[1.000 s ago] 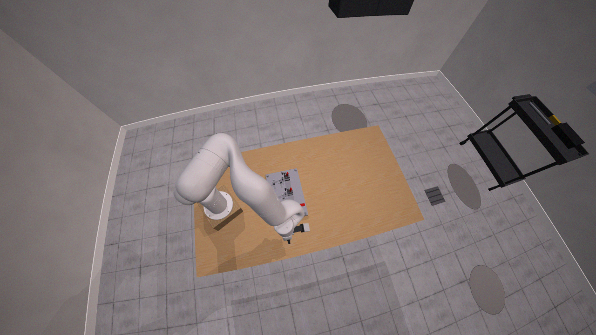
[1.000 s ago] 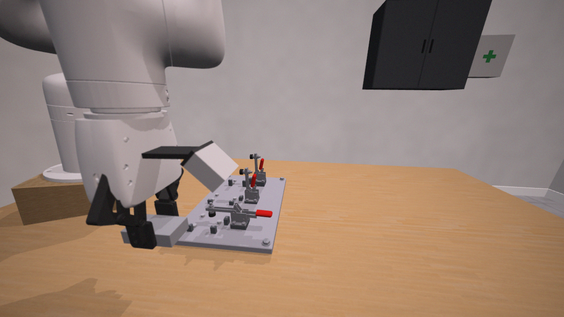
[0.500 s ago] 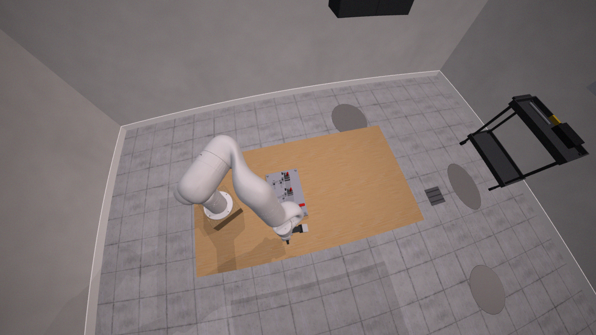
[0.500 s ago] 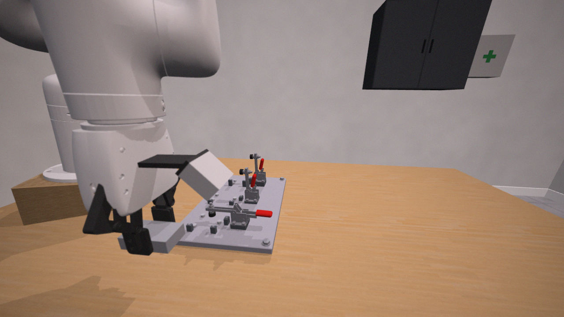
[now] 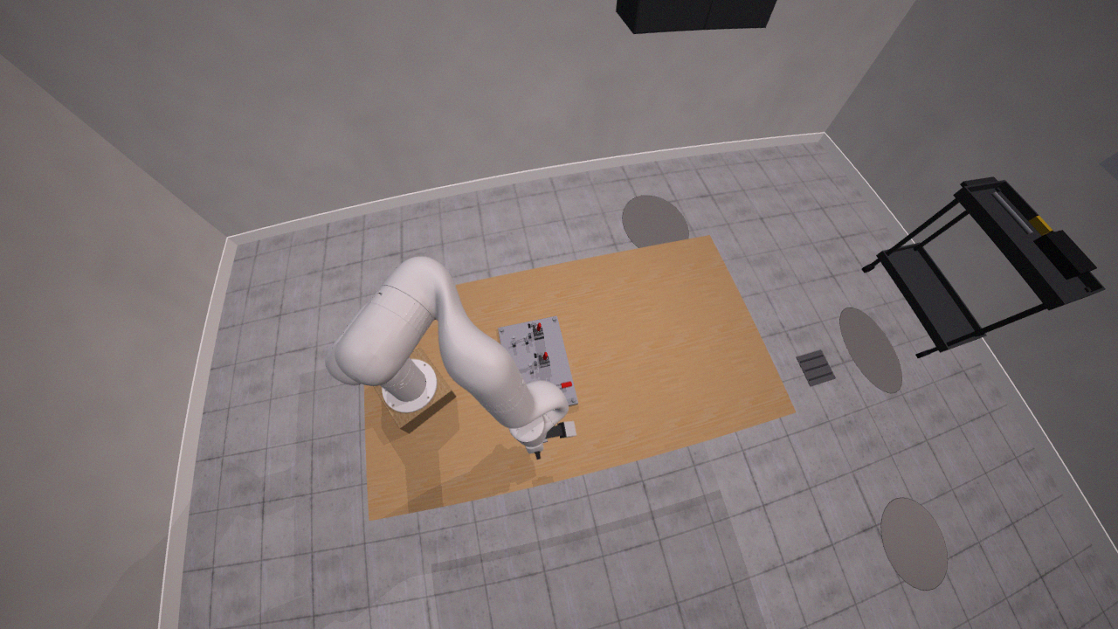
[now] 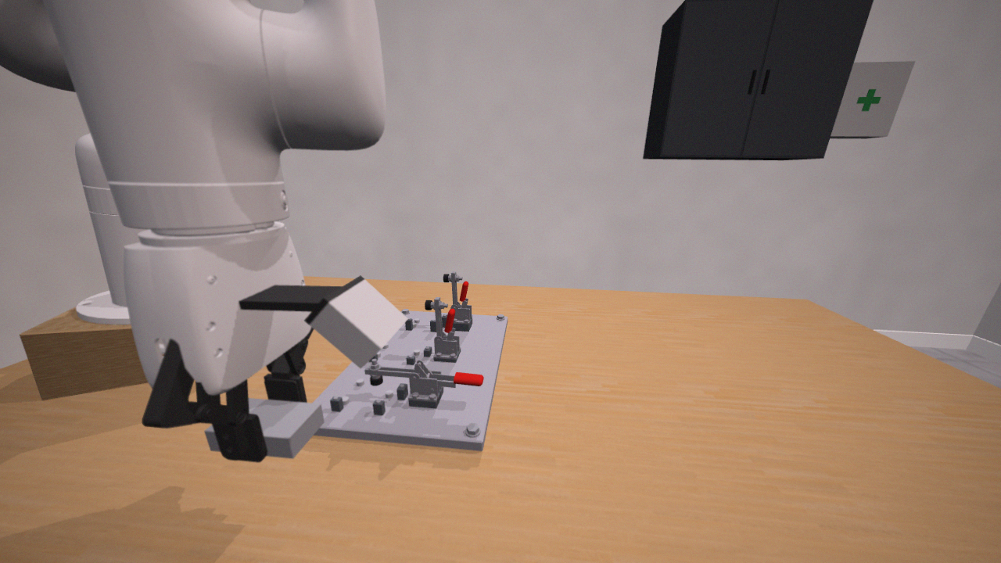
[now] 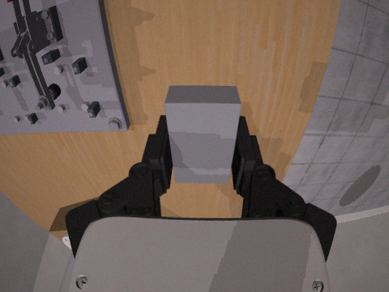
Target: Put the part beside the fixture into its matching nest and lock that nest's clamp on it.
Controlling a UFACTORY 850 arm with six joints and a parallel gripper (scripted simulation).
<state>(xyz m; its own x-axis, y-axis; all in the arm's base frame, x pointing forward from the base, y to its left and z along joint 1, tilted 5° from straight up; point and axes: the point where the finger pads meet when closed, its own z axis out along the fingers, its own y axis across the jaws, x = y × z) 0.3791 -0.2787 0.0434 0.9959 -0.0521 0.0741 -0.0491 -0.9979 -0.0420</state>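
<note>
Right now my hand is 10 mm above the grey block part. From my hand the other things lie so: grey fixture plate (270 mm to the left, 110 mm below, 60 mm ahead); then clamp (160 mm to the left, 80 mm ahead, 70 mm below).
</note>
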